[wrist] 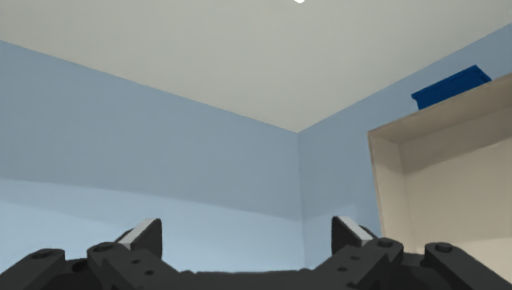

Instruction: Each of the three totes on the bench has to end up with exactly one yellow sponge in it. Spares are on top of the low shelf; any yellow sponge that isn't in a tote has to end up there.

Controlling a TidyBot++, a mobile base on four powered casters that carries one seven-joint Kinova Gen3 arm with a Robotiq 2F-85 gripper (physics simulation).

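Frame: origin at the arm's base, x ahead, y left, z up, level; metres.
Seen in the pictures: gripper, fingertip midpoint: (247, 236).
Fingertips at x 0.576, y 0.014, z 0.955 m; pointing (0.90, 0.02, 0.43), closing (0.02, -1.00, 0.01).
Note:
A point is followed by its place in that frame.
My gripper (247, 236) @[x 0.576, y 0.014, z 0.955 m] is open, with its two fingers wide apart at the bottom of the wrist view and the blue wall showing between them. The bench, the three totes on it, the low shelf and the yellow sponges do not show in this view.
A tall beige shelf unit (377, 185) @[x 1.877, y -0.597, z 1.327 m] stands at the right. A dark blue bin (452, 89) @[x 1.566, y -0.884, z 1.684 m] sits on its top. Light blue walls (150, 145) @[x 2.121, y 0.632, z 1.644 m] meet in a corner near the middle, under a pale ceiling (225, 55) @[x 1.788, y 0.166, z 2.041 m].

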